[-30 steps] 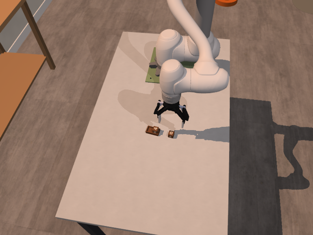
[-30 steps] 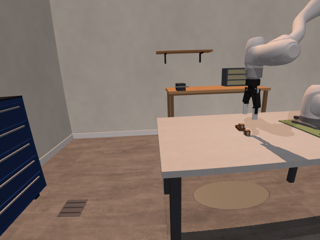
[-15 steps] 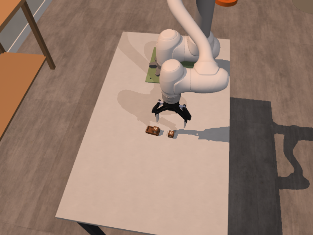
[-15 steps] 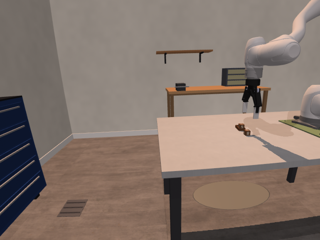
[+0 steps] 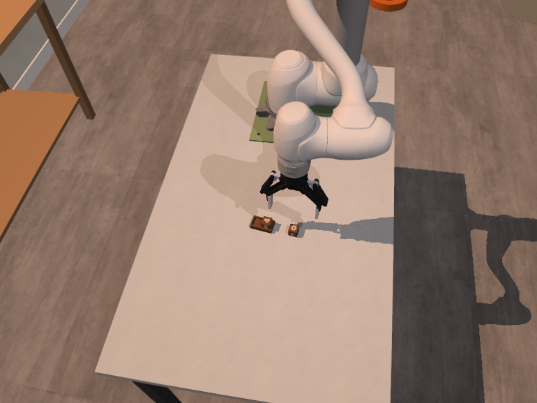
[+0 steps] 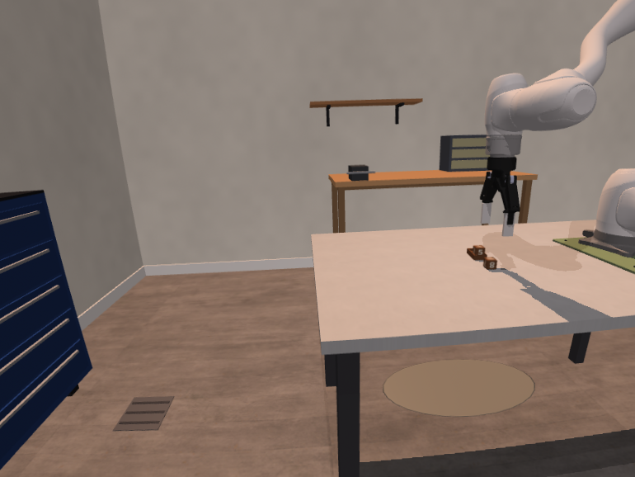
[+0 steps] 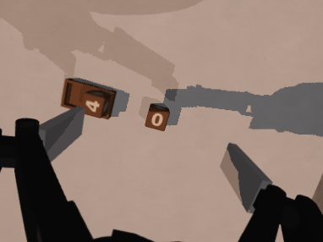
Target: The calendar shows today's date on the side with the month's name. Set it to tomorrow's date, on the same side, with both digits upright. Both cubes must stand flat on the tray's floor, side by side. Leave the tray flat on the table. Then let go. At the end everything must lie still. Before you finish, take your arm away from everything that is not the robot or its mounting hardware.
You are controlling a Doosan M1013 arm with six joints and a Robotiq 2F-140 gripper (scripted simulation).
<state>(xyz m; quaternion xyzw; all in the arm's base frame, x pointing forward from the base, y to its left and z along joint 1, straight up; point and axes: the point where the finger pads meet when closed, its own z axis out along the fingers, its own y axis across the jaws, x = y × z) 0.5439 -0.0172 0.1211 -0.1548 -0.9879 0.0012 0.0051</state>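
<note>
Now: hand 10 mm short of the brown digit cube and 120 mm above it. The rest, counted from my hand: tray (30 mm behind, 100 mm to the right, 120 mm below).
</note>
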